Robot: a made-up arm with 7 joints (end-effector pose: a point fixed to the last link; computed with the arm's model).
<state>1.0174 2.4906 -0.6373 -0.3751 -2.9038 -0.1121 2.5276</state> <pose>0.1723 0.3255 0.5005 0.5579 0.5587 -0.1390</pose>
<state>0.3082 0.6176 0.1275 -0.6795 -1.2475 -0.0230 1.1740</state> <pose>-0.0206 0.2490 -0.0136 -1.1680 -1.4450 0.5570</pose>
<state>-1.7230 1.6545 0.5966 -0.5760 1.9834 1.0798 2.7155</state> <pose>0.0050 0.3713 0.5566 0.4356 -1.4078 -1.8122</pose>
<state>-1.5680 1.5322 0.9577 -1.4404 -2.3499 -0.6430 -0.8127</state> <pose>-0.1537 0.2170 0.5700 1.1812 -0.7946 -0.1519</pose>
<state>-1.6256 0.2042 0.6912 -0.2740 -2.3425 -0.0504 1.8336</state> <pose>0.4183 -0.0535 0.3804 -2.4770 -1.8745 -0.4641</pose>
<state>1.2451 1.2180 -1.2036 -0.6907 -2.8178 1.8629 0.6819</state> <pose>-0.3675 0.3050 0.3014 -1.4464 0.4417 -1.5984</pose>
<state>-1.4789 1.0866 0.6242 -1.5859 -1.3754 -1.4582 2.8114</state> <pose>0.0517 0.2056 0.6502 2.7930 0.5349 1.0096</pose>
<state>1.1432 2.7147 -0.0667 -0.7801 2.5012 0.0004 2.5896</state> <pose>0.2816 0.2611 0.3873 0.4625 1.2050 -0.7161</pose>
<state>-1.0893 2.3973 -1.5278 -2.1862 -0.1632 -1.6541 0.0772</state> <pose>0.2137 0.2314 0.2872 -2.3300 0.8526 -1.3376</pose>
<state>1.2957 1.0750 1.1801 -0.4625 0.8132 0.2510 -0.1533</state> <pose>-0.2547 0.3349 0.3115 0.2949 -2.2471 0.5507</pose>
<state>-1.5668 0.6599 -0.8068 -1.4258 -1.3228 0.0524 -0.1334</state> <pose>0.3063 -0.1265 0.4710 0.0205 -0.6758 -2.4693</pose>
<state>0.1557 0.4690 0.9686 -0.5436 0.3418 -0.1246 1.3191</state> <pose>0.0136 0.2365 -0.0314 0.0882 1.9611 -0.5660</pose>
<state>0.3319 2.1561 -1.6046 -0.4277 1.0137 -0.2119 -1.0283</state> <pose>-0.0464 0.3751 0.5411 0.0743 0.3970 0.1330</pose>
